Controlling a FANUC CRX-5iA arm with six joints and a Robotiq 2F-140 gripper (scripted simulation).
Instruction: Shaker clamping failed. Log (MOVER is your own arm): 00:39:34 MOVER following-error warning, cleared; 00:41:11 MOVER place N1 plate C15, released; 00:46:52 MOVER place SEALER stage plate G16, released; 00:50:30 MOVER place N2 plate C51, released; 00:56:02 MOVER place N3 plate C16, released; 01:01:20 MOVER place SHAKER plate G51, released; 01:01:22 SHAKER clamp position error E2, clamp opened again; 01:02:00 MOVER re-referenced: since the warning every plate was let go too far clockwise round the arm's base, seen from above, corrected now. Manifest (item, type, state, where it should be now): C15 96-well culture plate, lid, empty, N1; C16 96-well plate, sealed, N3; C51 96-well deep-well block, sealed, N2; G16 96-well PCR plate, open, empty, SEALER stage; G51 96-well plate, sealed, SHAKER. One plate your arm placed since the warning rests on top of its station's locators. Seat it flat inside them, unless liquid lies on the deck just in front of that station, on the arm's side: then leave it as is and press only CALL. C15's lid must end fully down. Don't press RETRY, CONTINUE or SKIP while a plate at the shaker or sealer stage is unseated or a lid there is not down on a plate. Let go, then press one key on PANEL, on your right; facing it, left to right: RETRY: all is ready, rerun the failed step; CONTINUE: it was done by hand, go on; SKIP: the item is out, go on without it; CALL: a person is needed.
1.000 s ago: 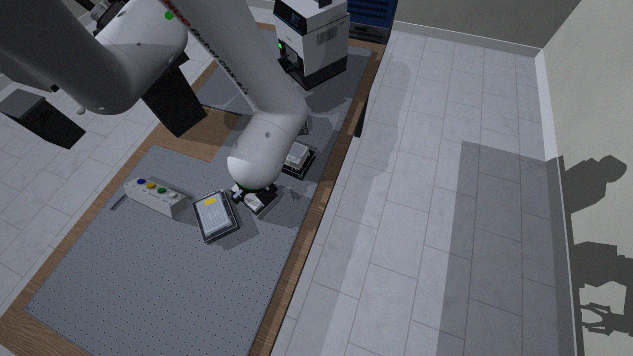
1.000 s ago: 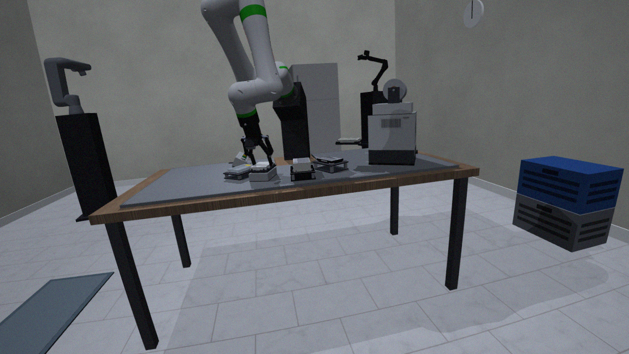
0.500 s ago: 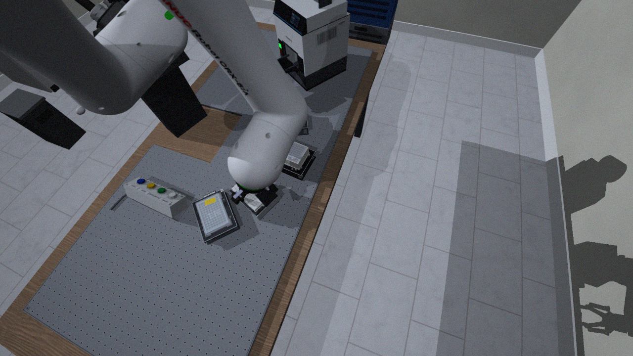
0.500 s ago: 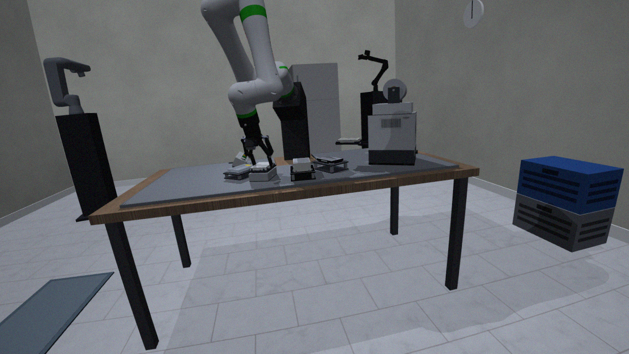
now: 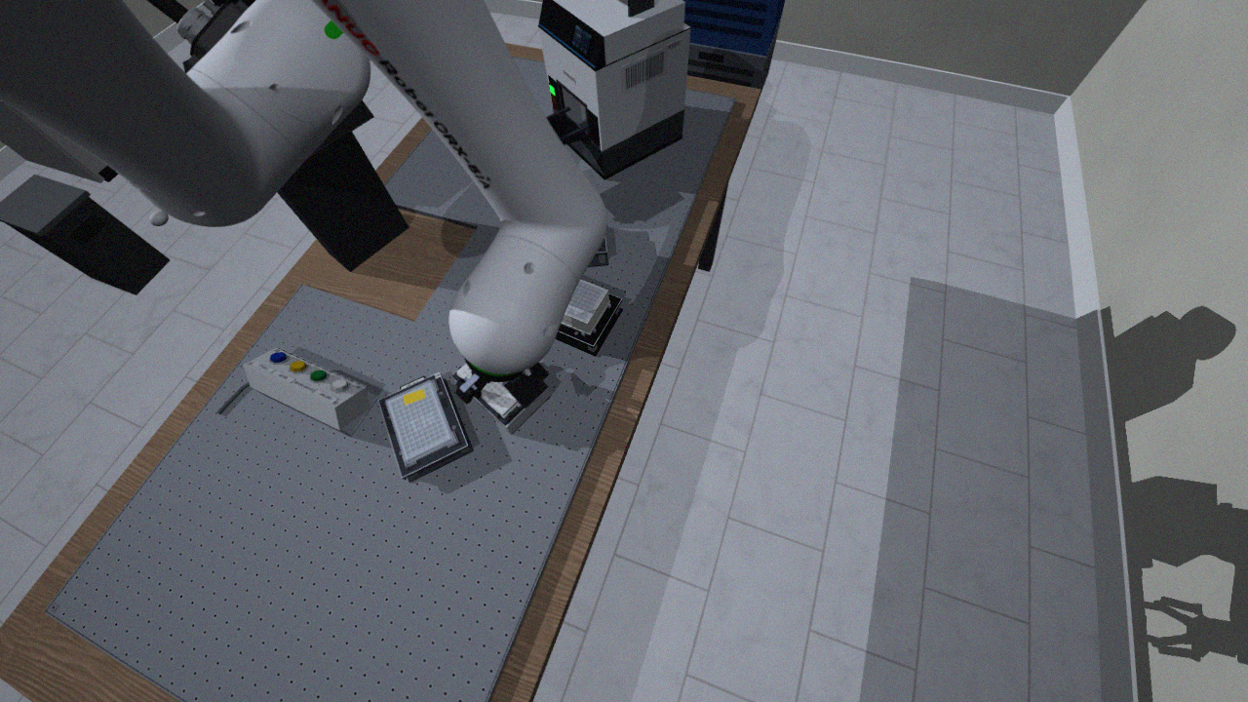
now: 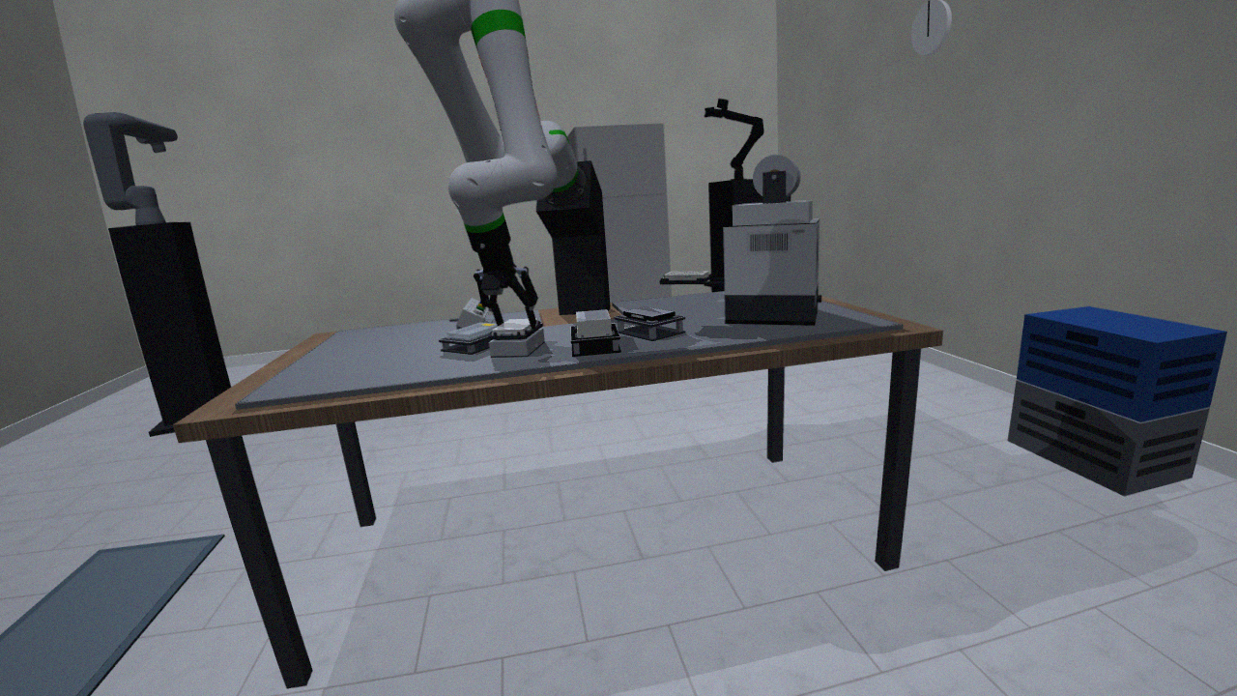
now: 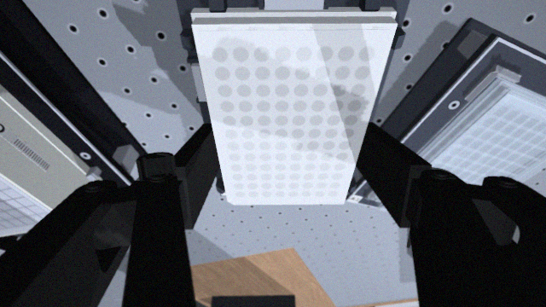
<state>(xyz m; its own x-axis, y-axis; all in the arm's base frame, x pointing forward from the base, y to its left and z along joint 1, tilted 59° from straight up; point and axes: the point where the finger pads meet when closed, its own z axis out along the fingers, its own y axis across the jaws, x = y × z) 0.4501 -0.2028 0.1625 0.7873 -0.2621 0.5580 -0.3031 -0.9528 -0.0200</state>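
Now: the shaker 5 cm below my hand and 2 cm ahead of it.
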